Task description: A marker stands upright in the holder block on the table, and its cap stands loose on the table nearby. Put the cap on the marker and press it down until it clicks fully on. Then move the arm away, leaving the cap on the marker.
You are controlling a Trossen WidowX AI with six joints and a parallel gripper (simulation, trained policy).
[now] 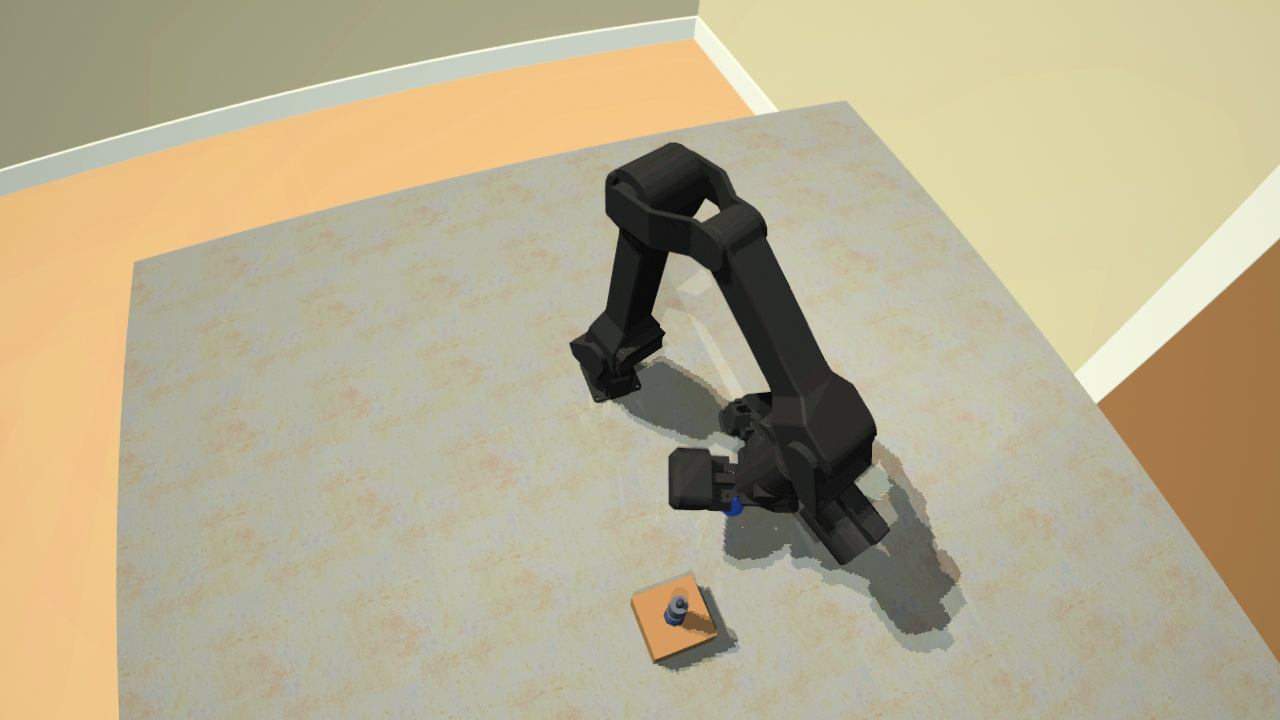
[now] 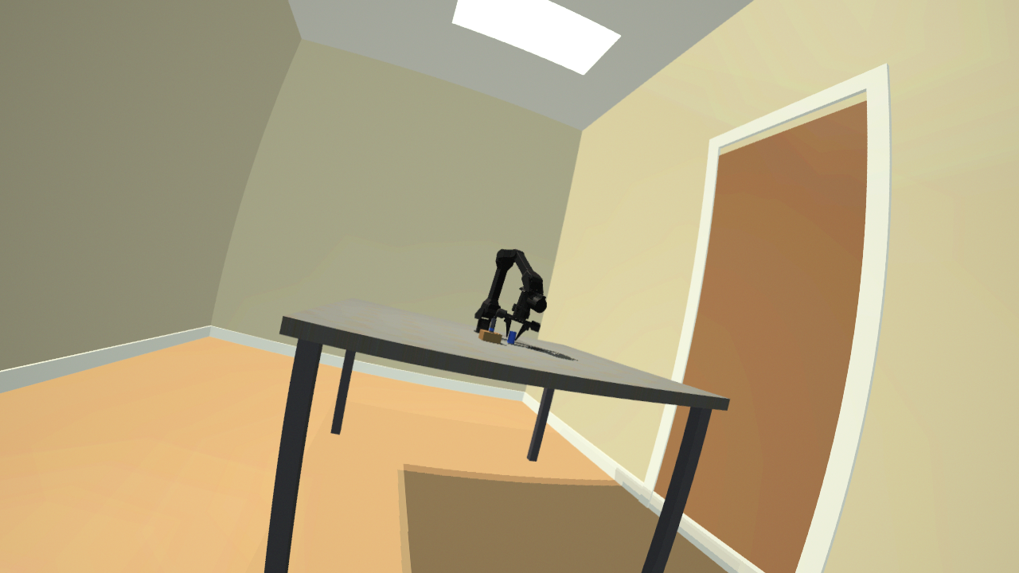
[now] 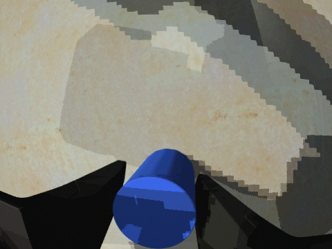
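My gripper tip is 110 mm short of the holder block and 120 mm to the left of it. Also, from my gripper tip: blue cap 10 mm ahead, 10 mm above.
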